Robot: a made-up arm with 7 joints.
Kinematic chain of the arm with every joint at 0, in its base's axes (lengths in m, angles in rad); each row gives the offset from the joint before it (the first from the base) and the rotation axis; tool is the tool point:
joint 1: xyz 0 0 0.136 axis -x
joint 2: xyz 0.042 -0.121 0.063 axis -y
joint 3: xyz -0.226 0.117 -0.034 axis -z
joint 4: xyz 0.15 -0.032 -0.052 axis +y
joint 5: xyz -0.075 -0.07 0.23 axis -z
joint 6: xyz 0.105 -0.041 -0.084 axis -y
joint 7: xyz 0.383 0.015 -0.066 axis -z
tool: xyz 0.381 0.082 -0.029
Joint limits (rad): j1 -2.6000..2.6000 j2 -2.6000..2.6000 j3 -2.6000..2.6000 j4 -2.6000..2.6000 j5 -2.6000..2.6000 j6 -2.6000..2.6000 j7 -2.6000..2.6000
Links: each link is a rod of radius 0.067 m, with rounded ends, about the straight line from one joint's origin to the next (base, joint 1, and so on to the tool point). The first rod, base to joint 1, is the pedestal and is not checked.
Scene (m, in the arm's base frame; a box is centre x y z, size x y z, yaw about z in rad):
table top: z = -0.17
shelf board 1: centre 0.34 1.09 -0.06 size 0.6 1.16 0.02 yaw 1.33
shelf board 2: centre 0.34 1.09 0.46 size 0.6 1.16 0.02 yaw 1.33
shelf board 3: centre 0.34 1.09 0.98 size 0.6 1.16 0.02 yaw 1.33
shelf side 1: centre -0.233 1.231 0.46 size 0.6 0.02 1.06 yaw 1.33
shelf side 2: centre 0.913 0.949 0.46 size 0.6 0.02 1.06 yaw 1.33
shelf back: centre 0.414 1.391 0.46 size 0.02 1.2 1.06 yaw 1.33
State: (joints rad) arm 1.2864 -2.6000 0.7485 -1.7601 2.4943 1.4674 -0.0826
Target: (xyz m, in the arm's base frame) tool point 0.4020 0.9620 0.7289
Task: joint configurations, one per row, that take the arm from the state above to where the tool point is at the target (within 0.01 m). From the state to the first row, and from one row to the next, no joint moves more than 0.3 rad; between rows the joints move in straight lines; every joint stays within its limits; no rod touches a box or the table.
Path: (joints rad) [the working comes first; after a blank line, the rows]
Joints at the target: 1.0394 -2.5074 0.5945 -1.8906 2.4951 1.3415 -0.1260
Straight joint move there: touches shelf board 2.

1: 1.1071 -2.5118 0.7729 -1.7552 2.4409 1.7395 -0.1806
2: 0.9278 -2.4236 0.7973 -1.7503 2.3875 2.0115 -0.2786
3: 0.7485 -2.3354 0.8217 -1.7454 2.3341 2.2836 -0.3766
4: 0.5691 -2.2472 0.8461 -1.7405 2.2807 2.5556 -0.4746
5: 0.3598 -2.0563 0.6280 -2.0204 2.2221 2.3603 -0.6711
6: 0.5297 -2.1691 0.6196 -1.9880 2.2903 2.1056 -0.5348
7: 0.6996 -2.2819 0.6112 -1.9555 2.3586 1.8509 -0.3985
8: 0.8695 -2.3947 0.6029 -1.9231 2.4269 1.5962 -0.2623
9: 1.0394 -2.5074 0.5945 -1.8906 2.4951 1.3415 -0.1260

